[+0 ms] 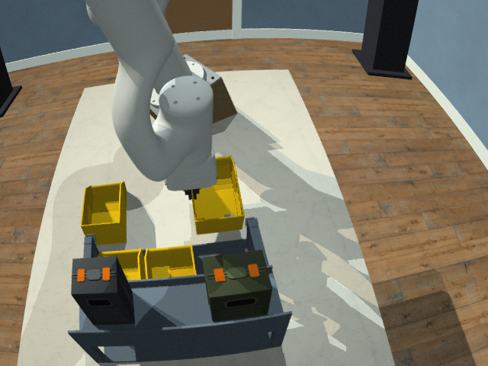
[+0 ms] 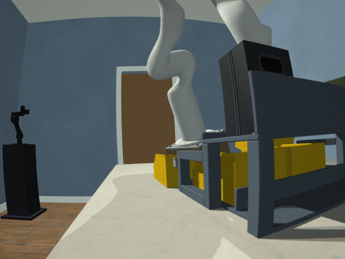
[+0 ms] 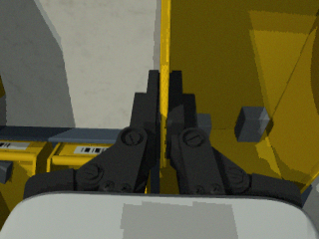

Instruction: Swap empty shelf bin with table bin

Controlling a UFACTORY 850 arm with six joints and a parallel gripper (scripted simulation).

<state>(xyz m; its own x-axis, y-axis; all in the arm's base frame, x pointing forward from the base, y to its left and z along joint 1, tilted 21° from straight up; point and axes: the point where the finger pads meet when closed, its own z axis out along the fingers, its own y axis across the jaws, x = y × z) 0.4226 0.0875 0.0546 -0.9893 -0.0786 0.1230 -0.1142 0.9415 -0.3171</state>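
My gripper is now 90 mm short of the shelf lip, 60 mm to the left of it and 100 mm above it. Also, from my hand: dark grey case 290 mm ahead, 150 mm to the right, 50 mm above; green case 270 mm ahead, 80 mm to the left, 40 mm above.
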